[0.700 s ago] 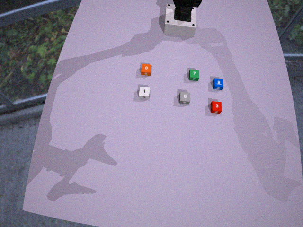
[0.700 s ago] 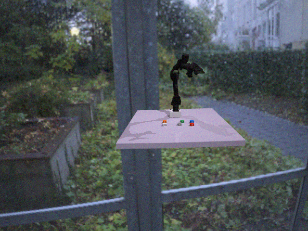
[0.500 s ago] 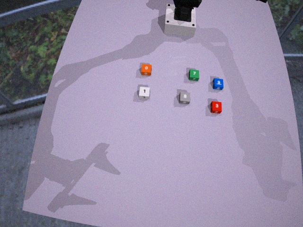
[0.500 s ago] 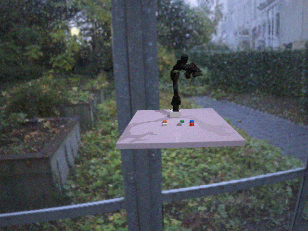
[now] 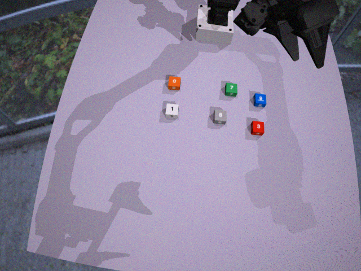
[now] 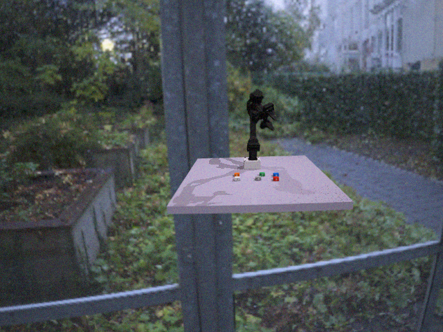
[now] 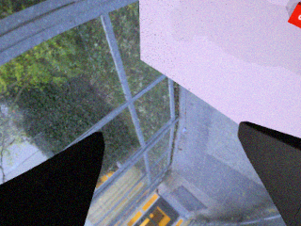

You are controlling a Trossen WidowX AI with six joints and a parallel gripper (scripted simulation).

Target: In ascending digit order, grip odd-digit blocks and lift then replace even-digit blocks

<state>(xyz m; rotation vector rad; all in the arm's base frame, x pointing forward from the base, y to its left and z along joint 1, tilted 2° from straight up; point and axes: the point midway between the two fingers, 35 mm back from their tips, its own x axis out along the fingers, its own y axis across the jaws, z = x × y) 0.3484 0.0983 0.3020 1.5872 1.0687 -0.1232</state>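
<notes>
Now: the orange block 320 mm below my gripper tip, 230 mm to the right of it and 130 mm behind it. Also, from my gripper tip: grey block 320 mm below, 100 mm to the right, 40 mm behind; blue block 320 mm below, 110 mm behind, 10 mm to the left; red block 320 mm below, 20 mm behind, 10 mm to the left.
</notes>
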